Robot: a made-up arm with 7 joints. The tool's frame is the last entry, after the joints.
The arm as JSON. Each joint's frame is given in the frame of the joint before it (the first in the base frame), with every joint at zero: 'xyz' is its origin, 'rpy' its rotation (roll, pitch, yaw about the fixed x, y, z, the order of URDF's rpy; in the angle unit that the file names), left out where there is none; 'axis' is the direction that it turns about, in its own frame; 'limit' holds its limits. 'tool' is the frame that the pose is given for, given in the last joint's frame.
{
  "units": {
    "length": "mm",
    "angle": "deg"
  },
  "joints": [
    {
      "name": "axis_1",
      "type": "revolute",
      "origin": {
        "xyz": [
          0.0,
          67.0,
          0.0
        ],
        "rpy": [
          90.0,
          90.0,
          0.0
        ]
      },
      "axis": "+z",
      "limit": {
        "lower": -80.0,
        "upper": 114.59
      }
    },
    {
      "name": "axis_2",
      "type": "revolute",
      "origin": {
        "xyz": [
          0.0,
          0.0,
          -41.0
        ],
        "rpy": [
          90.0,
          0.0,
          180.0
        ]
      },
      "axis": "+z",
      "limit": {
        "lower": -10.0,
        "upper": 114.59
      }
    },
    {
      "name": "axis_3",
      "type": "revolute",
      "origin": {
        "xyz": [
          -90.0,
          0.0,
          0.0
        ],
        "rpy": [
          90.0,
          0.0,
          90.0
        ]
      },
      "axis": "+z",
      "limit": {
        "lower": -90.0,
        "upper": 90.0
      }
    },
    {
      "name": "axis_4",
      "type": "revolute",
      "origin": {
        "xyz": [
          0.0,
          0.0,
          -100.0
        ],
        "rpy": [
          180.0,
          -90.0,
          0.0
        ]
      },
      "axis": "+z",
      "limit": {
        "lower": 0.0,
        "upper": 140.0
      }
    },
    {
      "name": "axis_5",
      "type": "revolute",
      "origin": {
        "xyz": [
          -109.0,
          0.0,
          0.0
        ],
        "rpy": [
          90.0,
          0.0,
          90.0
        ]
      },
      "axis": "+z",
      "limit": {
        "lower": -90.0,
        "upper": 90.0
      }
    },
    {
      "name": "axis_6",
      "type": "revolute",
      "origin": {
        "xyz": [
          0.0,
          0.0,
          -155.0
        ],
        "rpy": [
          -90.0,
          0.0,
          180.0
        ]
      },
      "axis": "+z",
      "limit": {
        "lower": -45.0,
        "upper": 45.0
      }
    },
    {
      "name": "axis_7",
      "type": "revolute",
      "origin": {
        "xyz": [
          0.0,
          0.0,
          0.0
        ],
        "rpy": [
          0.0,
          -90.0,
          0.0
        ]
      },
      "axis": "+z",
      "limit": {
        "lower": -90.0,
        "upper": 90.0
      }
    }
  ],
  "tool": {
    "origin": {
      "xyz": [
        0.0,
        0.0,
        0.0
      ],
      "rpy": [
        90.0,
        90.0,
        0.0
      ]
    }
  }
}
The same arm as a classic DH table. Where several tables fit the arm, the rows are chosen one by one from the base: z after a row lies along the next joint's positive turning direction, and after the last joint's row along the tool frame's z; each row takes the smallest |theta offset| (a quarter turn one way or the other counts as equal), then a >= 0, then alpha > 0; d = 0 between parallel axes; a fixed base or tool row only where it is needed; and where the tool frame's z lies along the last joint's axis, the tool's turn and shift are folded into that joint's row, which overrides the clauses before.
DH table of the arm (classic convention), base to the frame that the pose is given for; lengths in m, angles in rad. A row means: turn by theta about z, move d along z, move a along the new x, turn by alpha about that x. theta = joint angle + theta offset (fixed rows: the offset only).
base (fixed): a 0; alpha 1.5708; d 0; theta_offset 0
axis_1: a 0; alpha 1.5708; d -0.108; theta_offset 1.5708
axis_2: a 0; alpha 1.5708; d 0; theta_offset 1.5708
axis_3: a 0; alpha 1.5708; d -0.19; theta_offset 1.5708
axis_4: a 0; alpha -1.5708; d 0; theta_offset 0
axis_5: a 0; alpha -1.5708; d -0.264; theta_offset 0
axis_6: a 0; alpha 1.5708; d 0; theta_offset -1.5708
axis_7: a 0; alpha 1.5708; d 0; theta_offset 1.5708
tool (fixed): a 0; alpha 0; d 0; theta_offset -1.5708
Joint limits (rad, base to tool): -1.3963..2 -0.1745..2 -1.5708..1.5708 0..2.4435 -1.5708..1.5708 -0.7854..0.7854 -1.5708..1.5708

